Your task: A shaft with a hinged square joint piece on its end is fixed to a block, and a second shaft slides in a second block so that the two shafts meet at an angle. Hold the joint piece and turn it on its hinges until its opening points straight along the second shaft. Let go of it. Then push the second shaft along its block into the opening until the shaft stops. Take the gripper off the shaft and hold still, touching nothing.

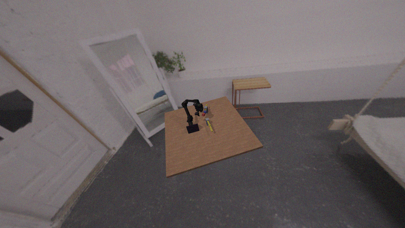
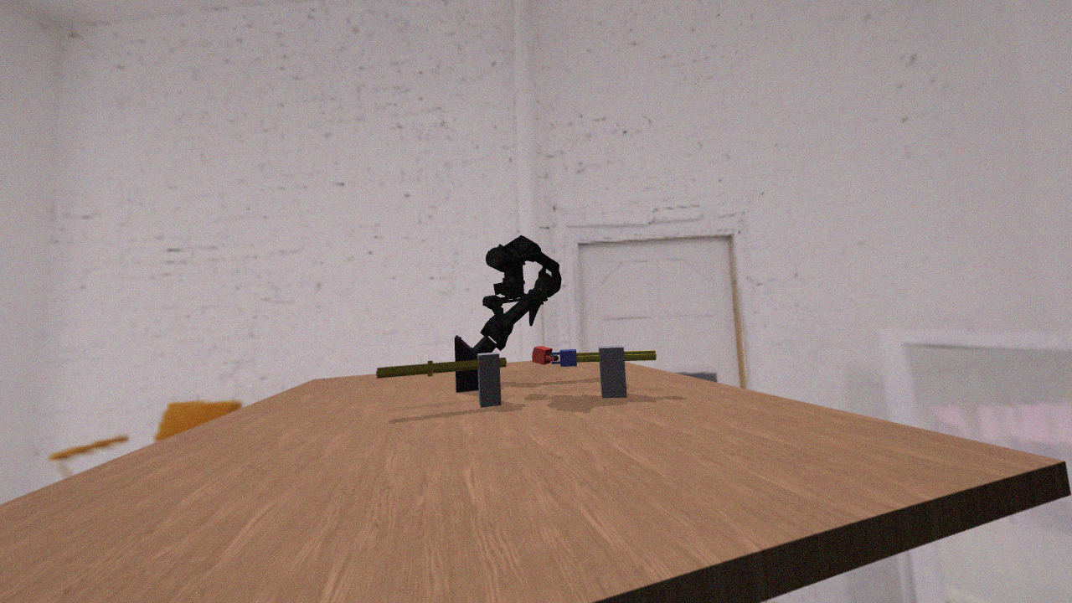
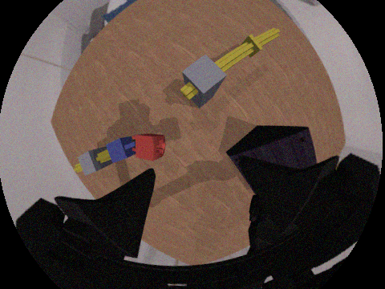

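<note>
Right now the red joint piece is 8 cm below my gripper tip, 6 cm to the left of it and 6 cm ahead of it.
</note>
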